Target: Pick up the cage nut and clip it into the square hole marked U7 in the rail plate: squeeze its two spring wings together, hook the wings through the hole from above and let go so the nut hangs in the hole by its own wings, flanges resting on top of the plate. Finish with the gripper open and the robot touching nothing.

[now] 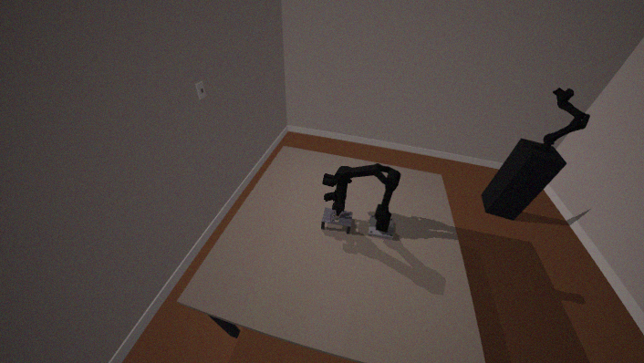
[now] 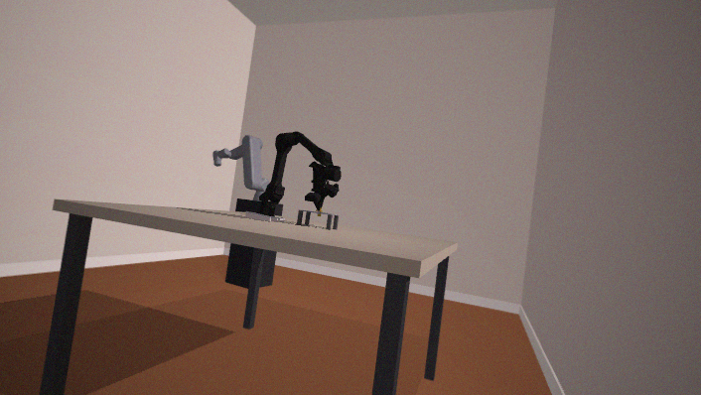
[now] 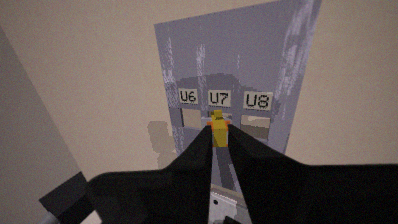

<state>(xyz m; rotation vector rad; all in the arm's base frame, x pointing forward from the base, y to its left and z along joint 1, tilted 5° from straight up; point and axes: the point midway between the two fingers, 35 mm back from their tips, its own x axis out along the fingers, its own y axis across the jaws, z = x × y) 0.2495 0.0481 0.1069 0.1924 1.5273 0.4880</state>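
The cage nut is 1 cm below my gripper tip.
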